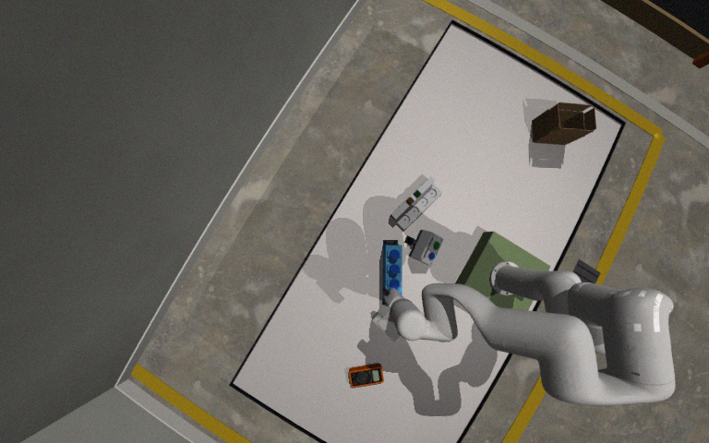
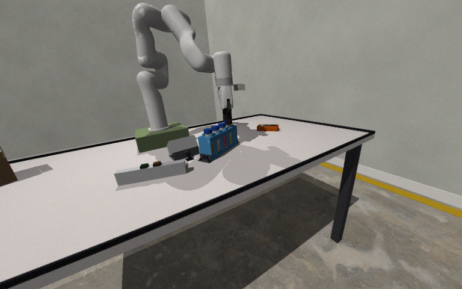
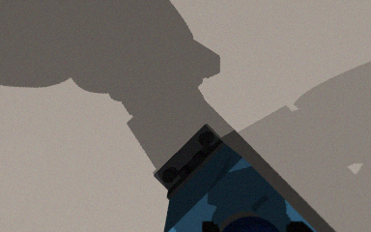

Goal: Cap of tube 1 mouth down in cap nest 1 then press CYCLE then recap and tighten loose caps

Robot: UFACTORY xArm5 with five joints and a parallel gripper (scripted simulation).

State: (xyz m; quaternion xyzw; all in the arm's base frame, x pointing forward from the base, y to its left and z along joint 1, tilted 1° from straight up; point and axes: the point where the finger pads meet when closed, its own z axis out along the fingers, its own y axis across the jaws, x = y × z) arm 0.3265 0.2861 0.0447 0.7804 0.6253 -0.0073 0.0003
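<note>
Now: the blue cap 10 mm below my hand. Round my hand: green key (40 mm behind, 250 mm to the right, 60 mm below); then grey key housing (30 mm behind, 230 mm to the right, 80 mm below); then blue key (50 mm behind, 210 mm to the right, 60 mm below).
</note>
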